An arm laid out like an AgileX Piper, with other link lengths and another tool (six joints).
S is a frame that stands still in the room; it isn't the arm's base.
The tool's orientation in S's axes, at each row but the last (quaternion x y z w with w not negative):
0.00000, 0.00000, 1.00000, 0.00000
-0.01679, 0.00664, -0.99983, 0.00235
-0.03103, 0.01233, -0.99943, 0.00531
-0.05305, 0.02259, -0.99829, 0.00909
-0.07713, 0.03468, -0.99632, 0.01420
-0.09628, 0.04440, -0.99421, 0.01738
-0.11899, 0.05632, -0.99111, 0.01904
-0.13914, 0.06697, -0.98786, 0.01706
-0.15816, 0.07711, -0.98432, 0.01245
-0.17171, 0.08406, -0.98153, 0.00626
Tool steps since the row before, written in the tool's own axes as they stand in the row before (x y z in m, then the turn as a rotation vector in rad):
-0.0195, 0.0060, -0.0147, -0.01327, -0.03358, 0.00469
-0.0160, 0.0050, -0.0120, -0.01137, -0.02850, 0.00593
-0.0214, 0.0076, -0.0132, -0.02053, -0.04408, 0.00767
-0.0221, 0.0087, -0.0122, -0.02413, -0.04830, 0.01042
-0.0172, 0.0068, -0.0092, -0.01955, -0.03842, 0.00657
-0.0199, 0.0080, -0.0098, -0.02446, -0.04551, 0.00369
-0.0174, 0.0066, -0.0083, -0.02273, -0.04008, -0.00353
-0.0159, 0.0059, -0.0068, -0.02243, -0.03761, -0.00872
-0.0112, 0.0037, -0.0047, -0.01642, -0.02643, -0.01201
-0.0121, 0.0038, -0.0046, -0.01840, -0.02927, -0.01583
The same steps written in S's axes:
0.0195, -0.0060, -0.0147, 0.01327, 0.03358, 0.00469
0.0156, -0.0048, -0.0126, 0.01144, 0.02847, 0.00593
0.0206, -0.0070, -0.0147, 0.02053, 0.04411, 0.00748
0.0208, -0.0077, -0.0149, 0.02434, 0.04828, 0.01003
0.0157, -0.0056, -0.0122, 0.01944, 0.03853, 0.00623
0.0178, -0.0063, -0.0141, 0.02352, 0.04604, 0.00313
0.0151, -0.0048, -0.0128, 0.02025, 0.04134, -0.00406
0.0135, -0.0041, -0.0116, 0.01856, 0.03954, -0.00926
0.0092, -0.0024, -0.0085, 0.01183, 0.02869, -0.01223
0.0098, -0.0025, -0.0090, 0.01245, 0.03219, -0.01596

